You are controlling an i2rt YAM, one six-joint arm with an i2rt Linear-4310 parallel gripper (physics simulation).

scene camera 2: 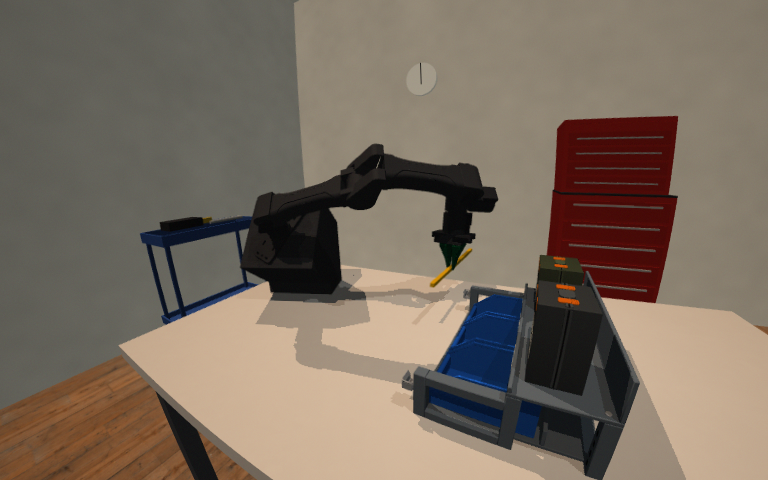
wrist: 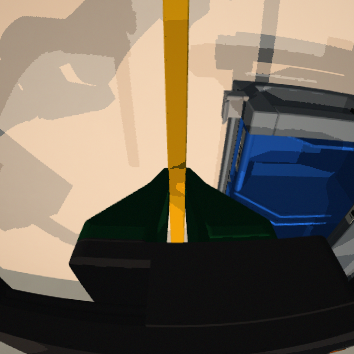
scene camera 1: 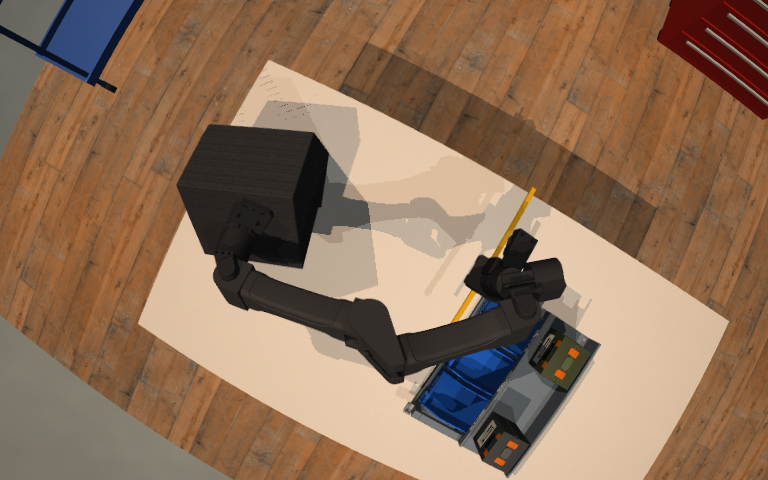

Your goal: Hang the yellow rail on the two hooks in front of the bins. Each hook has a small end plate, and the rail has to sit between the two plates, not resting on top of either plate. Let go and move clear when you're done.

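Frame: origin at the arm's base, x up, y right, z ahead, level; centimetres.
Where they show: gripper, fingertip midpoint: [scene camera 2: 450, 269] [wrist: 176, 176] [scene camera 1: 480, 279]; arm's base, origin of the base link: [scene camera 2: 281, 231] [scene camera 1: 242, 229].
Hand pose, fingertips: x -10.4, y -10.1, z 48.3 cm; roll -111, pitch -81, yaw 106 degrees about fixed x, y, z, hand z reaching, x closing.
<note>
Each offset is from my fingertips to the top centre of the thing. "spot": to the spot under its first point.
The yellow rail @[dx +1.4, dy -4.7, dz +0.6 cm] [scene camera 1: 515, 218] [scene camera 2: 440, 277] [wrist: 176, 100] is held in the air above the table, beyond the far end of the bin rack in scene camera 2. My gripper [scene camera 2: 452, 266] [wrist: 176, 176] points down and is shut on the rail, which runs between its green fingers. The near hook @[spot: dx -7.6, dy +35.0, dz -0.4 cm] [scene camera 1: 408, 407] [scene camera 2: 407, 380] sticks out from the rack's near front corner. The far hook @[spot: dx -7.3, dy -1.8, dz +4.6 cm] [scene camera 2: 467, 293] [wrist: 233, 106] is at the other front corner; in scene camera 1 it is hidden under the arm. The rail is apart from both hooks. Blue bins @[dx -5.0, dy +29.5, dz +11.2 cm] [scene camera 1: 455, 397] [scene camera 2: 481, 353] [wrist: 295, 187] sit behind the hooks.
Two dark cases with orange marks, one grey @[dx +9.3, dy +31.4, dz +20.4 cm] [scene camera 1: 505, 448] [scene camera 2: 563, 339] and one olive @[dx +6.8, dy +8.7, dz +24.4 cm] [scene camera 1: 566, 362] [scene camera 2: 557, 270], stand on the rack behind the bins. A red drawer cabinet [scene camera 1: 730, 50] [scene camera 2: 614, 215] and a blue cart [scene camera 2: 152, 238] stand away from the table.
</note>
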